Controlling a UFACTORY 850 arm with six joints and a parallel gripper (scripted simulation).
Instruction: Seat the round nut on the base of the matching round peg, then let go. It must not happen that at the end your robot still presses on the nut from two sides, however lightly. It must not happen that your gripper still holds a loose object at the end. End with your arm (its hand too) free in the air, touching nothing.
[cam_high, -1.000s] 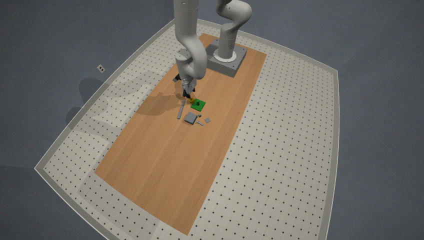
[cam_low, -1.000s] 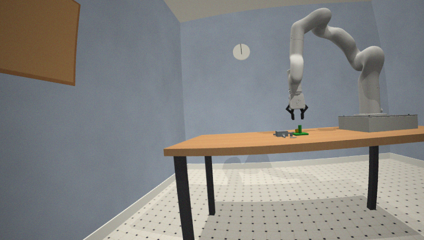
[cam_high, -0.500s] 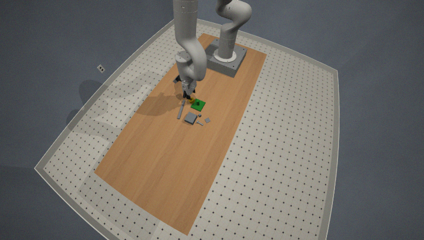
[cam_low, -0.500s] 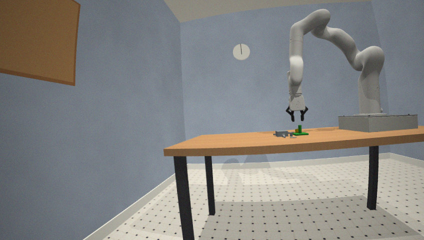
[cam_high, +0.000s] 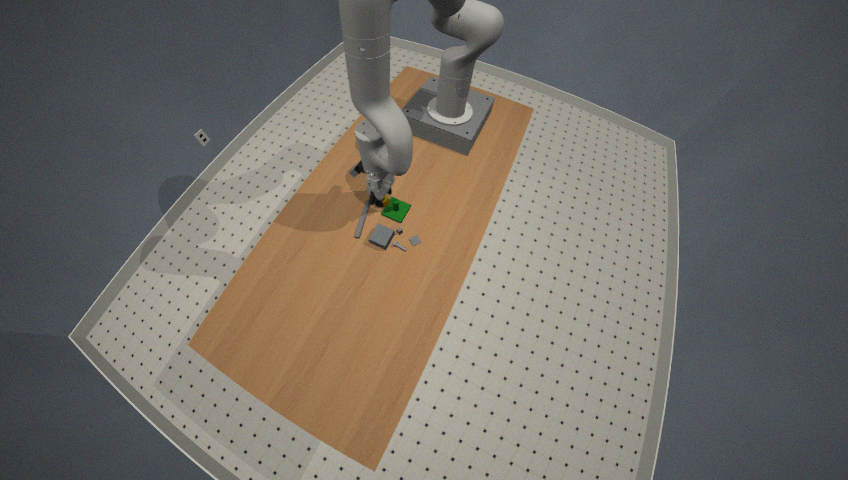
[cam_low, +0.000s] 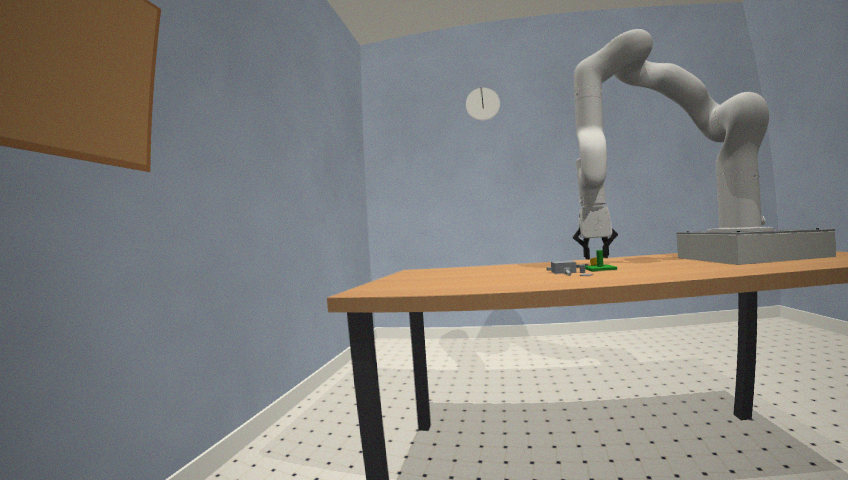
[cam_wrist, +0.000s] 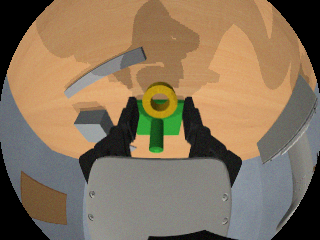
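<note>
Right now my hand is 9 cm short of the long grey bar, 4 cm above it and 2 cm to the left of it. From my hand the other things lie so: grey block (11 cm ahead, 8 cm to the left, 3 cm below); small grey bolt (14 cm to the left, 10 cm ahead, 4 cm below); small grey plate (18 cm to the left, 6 cm ahead, 5 cm below).
</note>
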